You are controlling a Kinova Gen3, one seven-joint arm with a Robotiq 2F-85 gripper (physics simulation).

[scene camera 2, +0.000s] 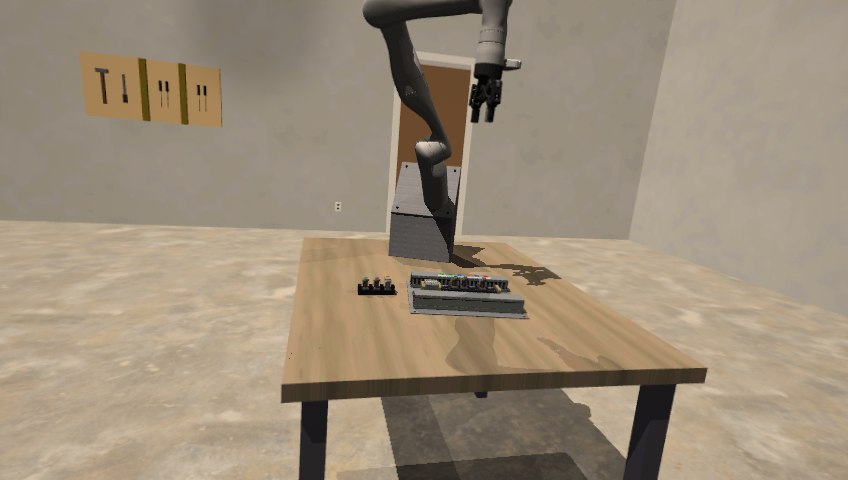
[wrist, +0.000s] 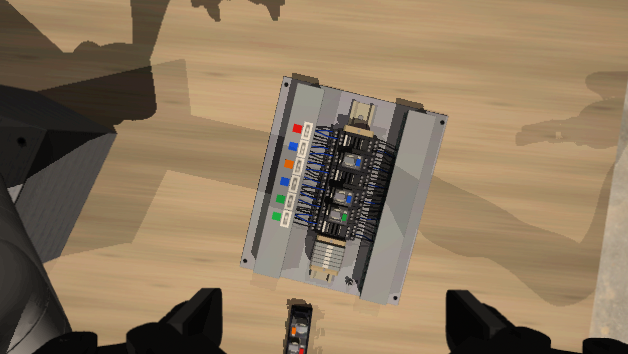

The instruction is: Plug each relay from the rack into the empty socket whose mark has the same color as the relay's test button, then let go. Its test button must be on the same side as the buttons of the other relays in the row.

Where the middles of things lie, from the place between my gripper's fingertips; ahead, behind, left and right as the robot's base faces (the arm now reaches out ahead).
Right now the grey panel (wrist: 336, 107) is 500 mm below my hand, 20 mm to the right of it and 20 mm ahead of it.
